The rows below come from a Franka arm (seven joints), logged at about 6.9 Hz.
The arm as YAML. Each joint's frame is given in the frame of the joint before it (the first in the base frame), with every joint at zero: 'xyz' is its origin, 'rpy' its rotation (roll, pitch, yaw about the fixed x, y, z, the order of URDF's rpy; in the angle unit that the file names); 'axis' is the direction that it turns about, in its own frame. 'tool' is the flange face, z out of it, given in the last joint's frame.
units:
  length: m
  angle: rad
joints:
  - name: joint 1
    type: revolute
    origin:
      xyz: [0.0, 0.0, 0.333]
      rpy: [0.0, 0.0, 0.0]
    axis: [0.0, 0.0, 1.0]
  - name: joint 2
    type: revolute
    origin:
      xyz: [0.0, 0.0, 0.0]
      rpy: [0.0, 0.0, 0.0]
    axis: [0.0, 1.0, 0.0]
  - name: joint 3
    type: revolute
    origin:
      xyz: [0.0, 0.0, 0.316]
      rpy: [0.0, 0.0, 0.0]
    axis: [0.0, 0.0, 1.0]
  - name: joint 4
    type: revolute
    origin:
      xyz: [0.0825, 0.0, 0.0]
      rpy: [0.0, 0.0, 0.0]
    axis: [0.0, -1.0, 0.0]
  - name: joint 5
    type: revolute
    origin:
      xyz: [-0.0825, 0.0, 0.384]
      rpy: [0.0, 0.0, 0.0]
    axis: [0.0, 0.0, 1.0]
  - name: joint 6
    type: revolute
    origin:
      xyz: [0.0, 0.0, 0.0]
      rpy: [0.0, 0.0, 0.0]
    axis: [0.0, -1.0, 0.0]
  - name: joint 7
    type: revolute
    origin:
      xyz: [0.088, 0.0, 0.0]
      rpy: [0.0, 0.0, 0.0]
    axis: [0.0, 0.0, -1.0]
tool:
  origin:
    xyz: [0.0, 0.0, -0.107]
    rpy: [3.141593, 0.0, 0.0]
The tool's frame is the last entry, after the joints.
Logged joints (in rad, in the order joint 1, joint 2, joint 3, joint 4, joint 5, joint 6, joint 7), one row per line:
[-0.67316, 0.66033, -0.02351, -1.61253, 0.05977, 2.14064, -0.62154]
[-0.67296, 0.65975, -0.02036, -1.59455, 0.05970, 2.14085, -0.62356]
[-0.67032, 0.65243, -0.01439, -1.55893, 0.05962, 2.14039, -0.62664]
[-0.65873, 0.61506, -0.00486, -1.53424, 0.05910, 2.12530, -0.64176]
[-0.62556, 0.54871, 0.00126, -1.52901, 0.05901, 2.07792, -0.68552]
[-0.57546, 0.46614, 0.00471, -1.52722, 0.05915, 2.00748, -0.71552]
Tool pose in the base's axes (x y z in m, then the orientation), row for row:
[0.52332, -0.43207, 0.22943, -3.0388, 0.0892, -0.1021]
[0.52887, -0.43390, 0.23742, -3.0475, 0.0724, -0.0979]
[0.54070, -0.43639, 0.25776, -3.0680, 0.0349, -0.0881]
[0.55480, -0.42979, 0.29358, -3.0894, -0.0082, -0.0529]
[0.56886, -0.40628, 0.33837, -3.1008, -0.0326, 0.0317]
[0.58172, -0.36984, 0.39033, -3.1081, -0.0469, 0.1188]
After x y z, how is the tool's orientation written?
As angles about the fixed x, y, z axes (roll, pitch, yaw), in radians.
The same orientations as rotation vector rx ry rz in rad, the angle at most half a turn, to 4 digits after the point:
[-3.0275, 0.1617, 0.1272]
[-3.0385, 0.1540, 0.1030]
[-3.0631, 0.1370, 0.0485]
[-3.0885, 0.0814, -0.0148]
[-3.0995, -0.0502, -0.0495]
[-3.0991, -0.1855, -0.0696]

